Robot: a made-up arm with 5 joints. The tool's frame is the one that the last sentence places.
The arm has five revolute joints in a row. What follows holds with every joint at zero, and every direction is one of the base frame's. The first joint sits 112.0 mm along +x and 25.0 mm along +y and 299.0 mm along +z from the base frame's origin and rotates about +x. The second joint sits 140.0 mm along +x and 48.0 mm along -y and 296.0 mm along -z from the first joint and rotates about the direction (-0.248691, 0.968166, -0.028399). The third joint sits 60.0 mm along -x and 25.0 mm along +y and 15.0 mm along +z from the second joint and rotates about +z. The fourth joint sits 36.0 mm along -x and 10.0 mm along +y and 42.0 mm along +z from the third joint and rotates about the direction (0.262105, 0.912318, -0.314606). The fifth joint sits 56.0 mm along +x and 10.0 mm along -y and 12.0 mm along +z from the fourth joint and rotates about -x. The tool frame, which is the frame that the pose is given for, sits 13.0 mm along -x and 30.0 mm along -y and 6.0 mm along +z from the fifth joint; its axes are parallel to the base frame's.
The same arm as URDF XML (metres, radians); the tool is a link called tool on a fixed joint. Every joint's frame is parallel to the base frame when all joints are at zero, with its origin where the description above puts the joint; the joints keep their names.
<robot name="arm">
  <joint name="tool_fixed" type="fixed">
    <parent link="link5"/>
    <child link="tool"/>
    <origin xyz="-0.013 -0.03 0.006"/>
  </joint>
  <joint name="joint 5" type="continuous">
    <parent link="link4"/>
    <child link="link5"/>
    <origin xyz="0.056 -0.01 0.012"/>
    <axis xyz="-1 0 0"/>
  </joint>
  <joint name="joint 4" type="continuous">
    <parent link="link3"/>
    <child link="link4"/>
    <origin xyz="-0.036 0.01 0.042"/>
    <axis xyz="0.262105 0.912318 -0.314606"/>
  </joint>
  <joint name="joint 3" type="continuous">
    <parent link="link2"/>
    <child link="link3"/>
    <origin xyz="-0.06 0.025 0.015"/>
    <axis xyz="0 0 1"/>
  </joint>
  <joint name="joint 2" type="continuous">
    <parent link="link1"/>
    <child link="link2"/>
    <origin xyz="0.14 -0.048 -0.296"/>
    <axis xyz="-0.248691 0.968166 -0.028399"/>
  </joint>
  <joint name="joint 1" type="continuous">
    <parent link="base_link"/>
    <child link="link1"/>
    <origin xyz="0.112 0.025 0.299"/>
    <axis xyz="1 0 0"/>
  </joint>
  <link name="base_link"/>
  <link name="link1"/>
  <link name="link2"/>
  <link name="link3"/>
  <link name="link4"/>
  <link name="link5"/>
  <link name="tool"/>
</robot>

